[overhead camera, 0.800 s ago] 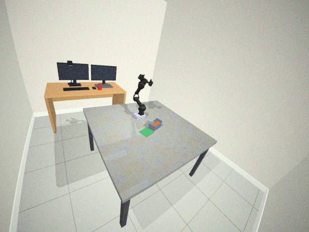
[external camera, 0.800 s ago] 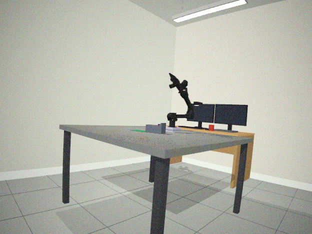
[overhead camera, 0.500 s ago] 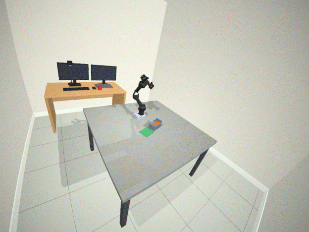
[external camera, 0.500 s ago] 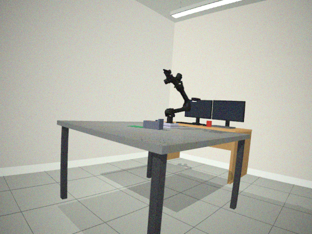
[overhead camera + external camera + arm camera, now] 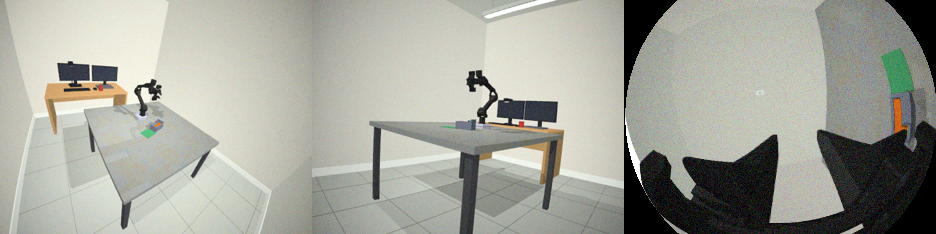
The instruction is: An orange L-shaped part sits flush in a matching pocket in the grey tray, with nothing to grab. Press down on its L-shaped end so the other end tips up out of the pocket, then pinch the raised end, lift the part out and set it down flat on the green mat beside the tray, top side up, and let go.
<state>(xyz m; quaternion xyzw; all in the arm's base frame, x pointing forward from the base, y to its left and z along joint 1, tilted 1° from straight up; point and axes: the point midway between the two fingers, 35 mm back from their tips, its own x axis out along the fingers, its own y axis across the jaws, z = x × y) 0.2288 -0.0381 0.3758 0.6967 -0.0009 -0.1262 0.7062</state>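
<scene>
My gripper tip is 360 mm above the orange L-shaped part, 50 mm to the right of it and 10 mm short of it. From my gripper tip the other things lie so: green mat: 430 mm below, 120 mm to the right, 20 mm ahead.
</scene>
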